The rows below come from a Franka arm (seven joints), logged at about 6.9 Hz.
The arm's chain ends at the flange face. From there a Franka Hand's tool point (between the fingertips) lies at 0.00 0.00 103.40 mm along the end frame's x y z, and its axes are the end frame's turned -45 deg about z.
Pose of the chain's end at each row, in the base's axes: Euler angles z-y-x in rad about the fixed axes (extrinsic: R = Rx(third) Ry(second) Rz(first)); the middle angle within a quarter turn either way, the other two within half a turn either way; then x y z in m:
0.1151 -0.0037 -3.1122 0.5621 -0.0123 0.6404
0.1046 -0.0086 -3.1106 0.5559 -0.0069 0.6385
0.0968 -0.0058 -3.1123 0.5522 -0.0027 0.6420
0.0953 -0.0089 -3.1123 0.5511 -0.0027 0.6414
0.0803 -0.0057 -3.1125 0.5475 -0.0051 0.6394
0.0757 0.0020 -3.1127 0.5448 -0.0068 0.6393
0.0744 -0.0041 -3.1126 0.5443 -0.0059 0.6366
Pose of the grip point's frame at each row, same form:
-0.6703 -0.0037 -3.1122 0.5617 -0.0093 0.5370
-0.6808 -0.0086 -3.1106 0.5550 -0.0037 0.5352
-0.6886 -0.0058 -3.1123 0.5516 0.0003 0.5386
-0.6901 -0.0089 -3.1123 0.5502 0.0003 0.5380
-0.7051 -0.0057 -3.1125 0.5469 -0.0021 0.5360
-0.7097 0.0020 -3.1127 0.5450 -0.0038 0.5359
-0.7110 -0.0041 -3.1126 0.5439 -0.0029 0.5332

